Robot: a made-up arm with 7 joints. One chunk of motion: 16 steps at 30 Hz.
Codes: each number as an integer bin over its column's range. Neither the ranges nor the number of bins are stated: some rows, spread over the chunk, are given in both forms.
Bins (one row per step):
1: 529 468 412 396 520 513
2: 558 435 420 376 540 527
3: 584 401 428 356 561 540
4: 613 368 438 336 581 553
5: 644 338 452 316 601 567
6: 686 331 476 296 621 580
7: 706 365 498 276 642 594
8: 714 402 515 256 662 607
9: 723 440 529 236 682 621
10: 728 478 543 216 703 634
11: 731 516 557 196 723 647
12: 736 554 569 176 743 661
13: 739 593 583 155 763 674
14: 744 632 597 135 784 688
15: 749 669 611 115 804 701
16: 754 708 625 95 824 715
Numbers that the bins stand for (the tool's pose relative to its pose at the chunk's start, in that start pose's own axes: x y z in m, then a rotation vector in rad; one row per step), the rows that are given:
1: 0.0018 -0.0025 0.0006 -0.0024 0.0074 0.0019
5: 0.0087 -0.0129 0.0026 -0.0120 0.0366 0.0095
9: 0.0134 -0.0048 0.0065 -0.0217 0.0658 0.0170
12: 0.0142 0.0044 0.0085 -0.0289 0.0877 0.0226
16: 0.0153 0.0167 0.0113 -0.0386 0.1169 0.0302
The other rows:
2: 0.0035 -0.0052 0.0010 -0.0048 0.0146 0.0039
3: 0.0051 -0.0079 0.0014 -0.0072 0.0222 0.0057
4: 0.0068 -0.0105 0.0019 -0.0096 0.0294 0.0075
6: 0.0112 -0.0135 0.0038 -0.0144 0.0438 0.0113
7: 0.0124 -0.0108 0.0049 -0.0168 0.0514 0.0132
8: 0.0129 -0.0078 0.0058 -0.0192 0.0586 0.0151
10: 0.0137 -0.0017 0.0072 -0.0241 0.0733 0.0188
11: 0.0139 0.0013 0.0079 -0.0265 0.0805 0.0207
13: 0.0144 0.0075 0.0092 -0.0314 0.0950 0.0245
14: 0.0147 0.0106 0.0099 -0.0338 0.1025 0.0264
15: 0.0150 0.0136 0.0106 -0.0362 0.1097 0.0282

